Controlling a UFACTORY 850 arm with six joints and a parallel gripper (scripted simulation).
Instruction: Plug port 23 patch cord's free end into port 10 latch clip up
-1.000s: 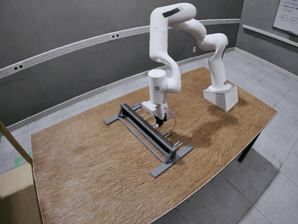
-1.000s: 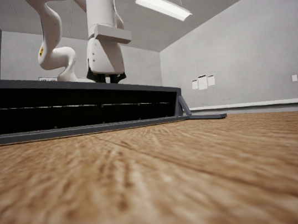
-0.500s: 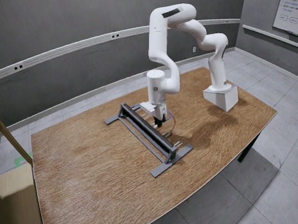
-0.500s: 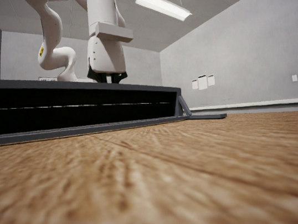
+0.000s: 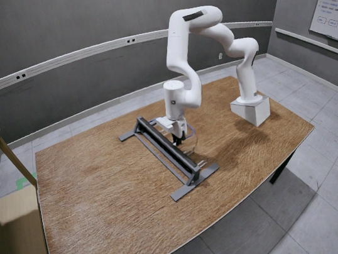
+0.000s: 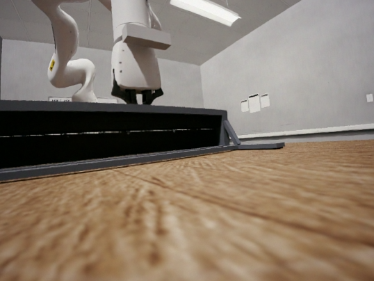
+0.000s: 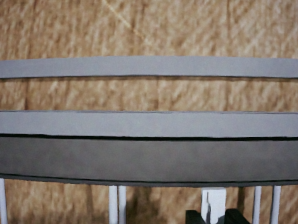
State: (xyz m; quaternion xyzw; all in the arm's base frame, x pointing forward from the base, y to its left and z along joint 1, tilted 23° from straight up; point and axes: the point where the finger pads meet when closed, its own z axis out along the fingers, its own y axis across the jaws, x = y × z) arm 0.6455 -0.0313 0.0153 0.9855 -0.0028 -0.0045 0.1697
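Right now my hand is 2 cm short of the plug and 1 cm above it.
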